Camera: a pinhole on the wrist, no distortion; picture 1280 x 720 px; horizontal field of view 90.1 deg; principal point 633.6 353.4 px. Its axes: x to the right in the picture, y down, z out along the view. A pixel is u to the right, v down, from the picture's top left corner.
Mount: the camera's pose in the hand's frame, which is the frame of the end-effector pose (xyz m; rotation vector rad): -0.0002 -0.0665 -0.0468 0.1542 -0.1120 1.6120
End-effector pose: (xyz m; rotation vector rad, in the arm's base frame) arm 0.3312 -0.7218 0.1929 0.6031 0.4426 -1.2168
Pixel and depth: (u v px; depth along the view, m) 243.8 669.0 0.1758
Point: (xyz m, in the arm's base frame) 0.1118 -0.7828 0.2853
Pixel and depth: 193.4 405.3 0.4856
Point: -0.1303 -1.0641 0.3954
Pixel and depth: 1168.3 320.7 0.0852
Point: 0.3224 -0.7584 0.2262
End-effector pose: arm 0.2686 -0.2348 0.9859 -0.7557 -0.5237 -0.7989
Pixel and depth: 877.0 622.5 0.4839
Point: 0.1065 0.2206 1.1362
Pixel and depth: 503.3 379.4 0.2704
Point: 0.1078 -0.1507 1.1838
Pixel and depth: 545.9 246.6 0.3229
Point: 0.1440 -0.1375 1.2587
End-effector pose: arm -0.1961 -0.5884 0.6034 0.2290 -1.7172 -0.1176
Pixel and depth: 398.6 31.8 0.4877
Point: -0.6006 -0.9726 0.7329
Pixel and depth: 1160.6 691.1 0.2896
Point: -0.4616 -0.4590 0.4328
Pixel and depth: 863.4 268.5 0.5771
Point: -0.7595 -0.5919 0.6063
